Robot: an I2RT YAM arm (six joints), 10 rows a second.
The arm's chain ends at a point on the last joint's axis. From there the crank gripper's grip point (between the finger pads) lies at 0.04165 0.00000 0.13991 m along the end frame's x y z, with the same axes.
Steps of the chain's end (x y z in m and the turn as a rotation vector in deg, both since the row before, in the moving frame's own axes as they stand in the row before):
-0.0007, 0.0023, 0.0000, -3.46, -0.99, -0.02
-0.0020, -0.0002, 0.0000, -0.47, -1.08, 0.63
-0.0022, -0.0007, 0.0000, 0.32, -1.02, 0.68
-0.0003, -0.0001, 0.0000, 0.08, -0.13, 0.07
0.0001, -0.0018, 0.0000, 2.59, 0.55, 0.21
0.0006, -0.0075, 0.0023, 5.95, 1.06, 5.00
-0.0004, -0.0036, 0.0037, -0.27, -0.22, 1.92
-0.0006, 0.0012, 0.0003, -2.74, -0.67, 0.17
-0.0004, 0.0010, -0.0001, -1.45, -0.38, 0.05
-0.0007, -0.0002, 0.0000, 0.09, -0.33, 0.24
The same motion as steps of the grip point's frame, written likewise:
-0.0031, 0.0108, 0.0004, -3.46, -0.99, -0.02
-0.0047, 0.0014, 0.0008, -0.47, -1.08, 0.63
-0.0047, -0.0010, 0.0007, 0.32, -1.02, 0.68
-0.0006, -0.0002, 0.0001, 0.08, -0.13, 0.07
0.0015, -0.0080, -0.0005, 2.59, 0.55, 0.21
0.0036, -0.0182, 0.0009, 5.95, 1.06, 5.00
-0.0010, -0.0016, 0.0039, -0.27, -0.22, 1.92
-0.0022, 0.0080, 0.0006, -2.74, -0.67, 0.17
-0.0013, 0.0046, 0.0001, -1.45, -0.38, 0.05
-0.0015, -0.0002, 0.0002, 0.09, -0.33, 0.24

